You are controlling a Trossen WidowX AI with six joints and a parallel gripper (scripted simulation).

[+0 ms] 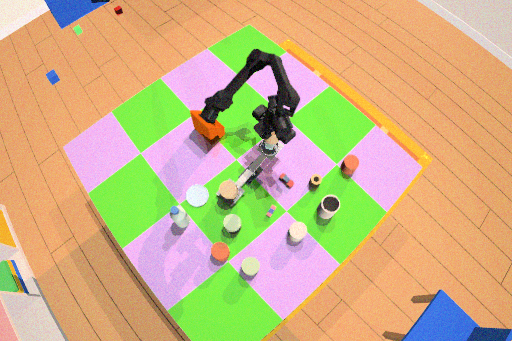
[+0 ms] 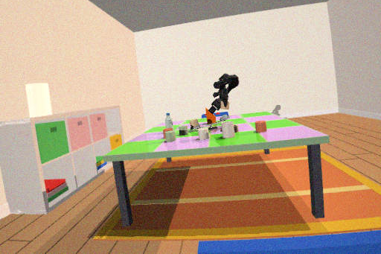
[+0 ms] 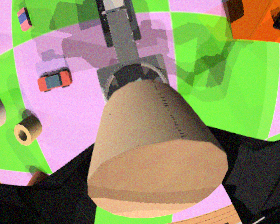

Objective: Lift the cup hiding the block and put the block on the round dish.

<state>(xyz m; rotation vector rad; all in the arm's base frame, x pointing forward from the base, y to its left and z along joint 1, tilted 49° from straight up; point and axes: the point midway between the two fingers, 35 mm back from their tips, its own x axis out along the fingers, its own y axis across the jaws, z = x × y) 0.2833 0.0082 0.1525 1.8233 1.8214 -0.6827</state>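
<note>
Now: gripper tip 20 mm to the right of the tan cup and 10 mm below it. From my gripper tip the other things lie so: toy car (150 mm ahead, 50 mm to the right, 160 mm below); then grey block (10 mm to the right, 80 mm below); then small grey balance (10 mm ahead, 140 mm to the right, 150 mm below).
</note>
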